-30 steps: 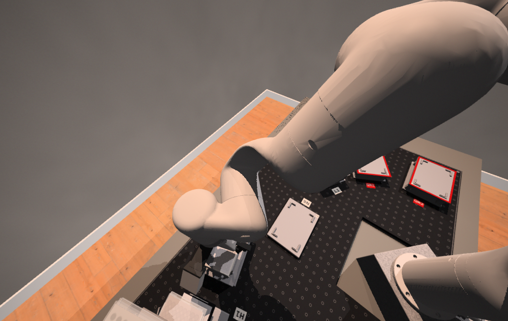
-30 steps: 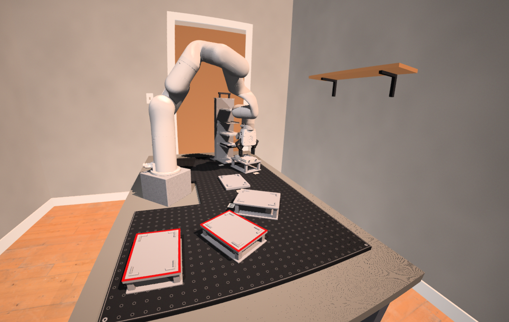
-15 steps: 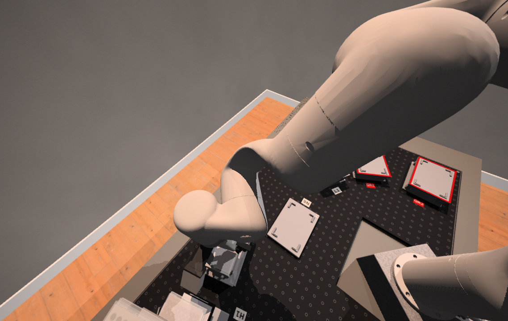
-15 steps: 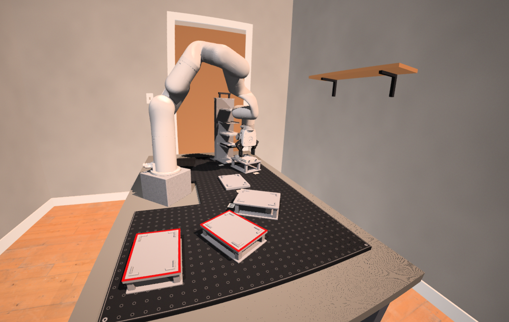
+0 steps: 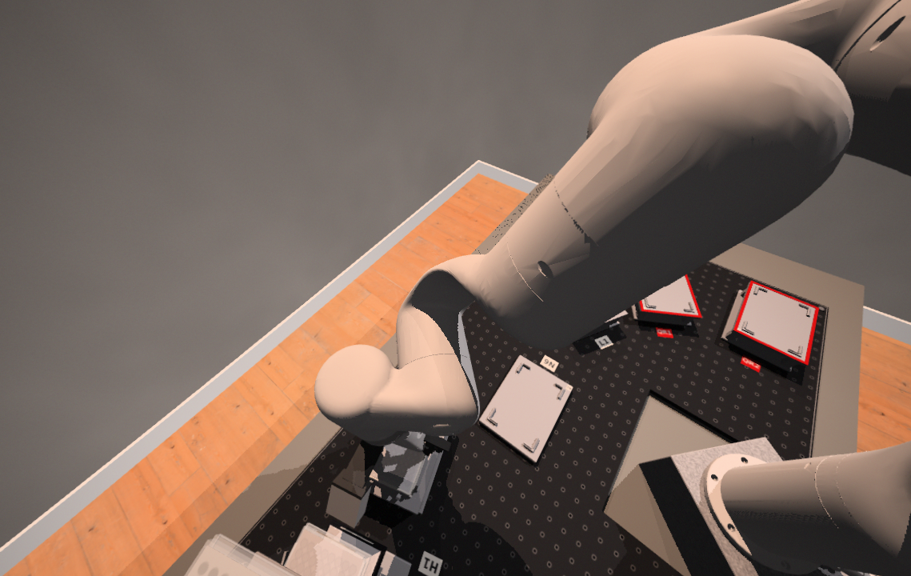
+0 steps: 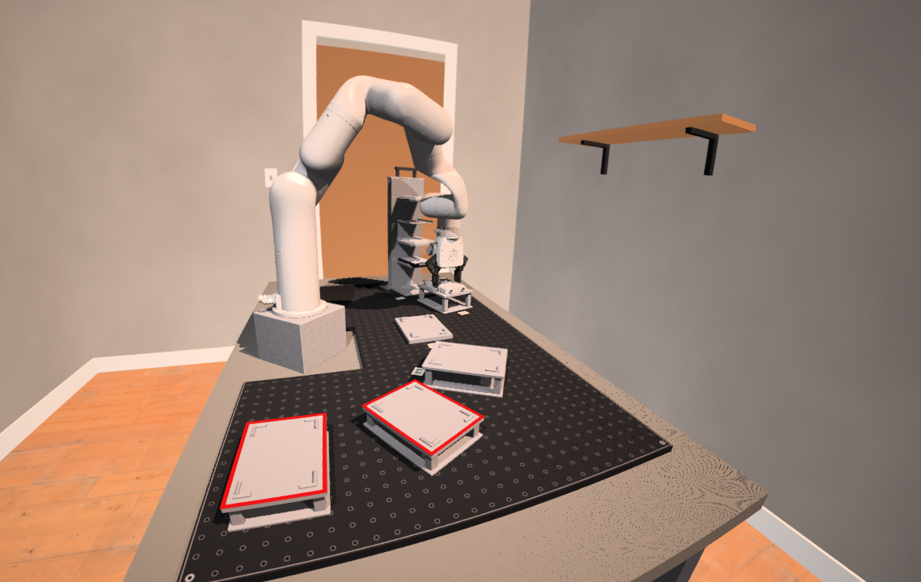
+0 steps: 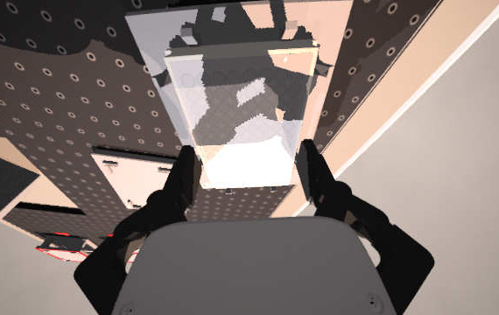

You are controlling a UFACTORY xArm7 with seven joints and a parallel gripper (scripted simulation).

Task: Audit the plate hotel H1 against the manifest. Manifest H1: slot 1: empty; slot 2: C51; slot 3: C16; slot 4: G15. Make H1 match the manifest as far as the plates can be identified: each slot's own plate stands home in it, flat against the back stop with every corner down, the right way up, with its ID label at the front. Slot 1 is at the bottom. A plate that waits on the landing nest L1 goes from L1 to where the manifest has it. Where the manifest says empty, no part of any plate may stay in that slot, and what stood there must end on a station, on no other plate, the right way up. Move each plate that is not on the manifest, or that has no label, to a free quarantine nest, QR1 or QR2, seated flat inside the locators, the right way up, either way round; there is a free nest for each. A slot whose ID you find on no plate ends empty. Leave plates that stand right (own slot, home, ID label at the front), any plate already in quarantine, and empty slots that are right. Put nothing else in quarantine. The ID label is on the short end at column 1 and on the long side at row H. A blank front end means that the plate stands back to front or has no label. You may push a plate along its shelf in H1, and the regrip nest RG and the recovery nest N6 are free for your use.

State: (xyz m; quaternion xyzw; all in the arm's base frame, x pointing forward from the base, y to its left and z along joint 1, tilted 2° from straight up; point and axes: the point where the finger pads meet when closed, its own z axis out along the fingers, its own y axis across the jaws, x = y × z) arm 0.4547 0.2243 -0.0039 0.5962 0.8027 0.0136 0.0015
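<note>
The white well plate lies 1 cm to the left of my hand and 2 cm below it. From my hand the other things lie so: regrip nest RG: 1 cm to the left, 3 cm below; then H1 tag: 14 cm behind, 11 cm to the left, 9 cm below; then RG label: 3 cm ahead, 9 cm to the right, 9 cm below.
</note>
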